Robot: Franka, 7 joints.
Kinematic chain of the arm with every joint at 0, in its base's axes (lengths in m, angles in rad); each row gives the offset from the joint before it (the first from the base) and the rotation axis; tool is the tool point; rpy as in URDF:
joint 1: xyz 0 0 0.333 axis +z
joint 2: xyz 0 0 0 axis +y
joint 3: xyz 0 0 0.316 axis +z
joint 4: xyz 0.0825 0 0 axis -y
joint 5: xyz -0.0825 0 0.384 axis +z
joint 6: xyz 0 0 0 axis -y
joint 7: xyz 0.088 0 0 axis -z
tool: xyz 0 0 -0.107 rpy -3.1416 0 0
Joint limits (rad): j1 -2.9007..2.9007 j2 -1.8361..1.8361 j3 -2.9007..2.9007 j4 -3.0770..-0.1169 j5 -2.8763..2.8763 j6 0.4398..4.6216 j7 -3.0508..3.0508
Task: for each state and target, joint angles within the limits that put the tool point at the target. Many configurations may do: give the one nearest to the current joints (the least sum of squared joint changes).
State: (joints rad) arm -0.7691 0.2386 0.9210 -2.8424 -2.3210 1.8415 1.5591
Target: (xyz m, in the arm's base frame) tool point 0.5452 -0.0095 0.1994
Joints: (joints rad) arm -0.7417 0.5423 0.8104 -2.2852 -2.3892 1.8414 1.5591
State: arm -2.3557 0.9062 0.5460 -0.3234 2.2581 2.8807 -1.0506
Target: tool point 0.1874 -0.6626 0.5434
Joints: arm -1.8592 0.6237 0.9486 -1.1208 2.4844 3.4161 -1.0506
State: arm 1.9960 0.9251 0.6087 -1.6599 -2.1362 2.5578 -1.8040
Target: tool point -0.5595 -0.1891 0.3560
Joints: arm 2.2661 0.6610 1.2228 -2.0063 -2.1501 2.8321 -1.8040
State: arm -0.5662 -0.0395 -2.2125 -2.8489 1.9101 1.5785 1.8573
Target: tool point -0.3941 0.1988 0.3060
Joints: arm -1.0818 0.0335 -2.7282 -2.6149 2.0015 1.6721 1.8573
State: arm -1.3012 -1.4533 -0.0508 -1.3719 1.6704 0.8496 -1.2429
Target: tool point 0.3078 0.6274 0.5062
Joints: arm -1.6874 -1.8235 0.2706 -1.0945 1.7720 0.9581 -1.2429
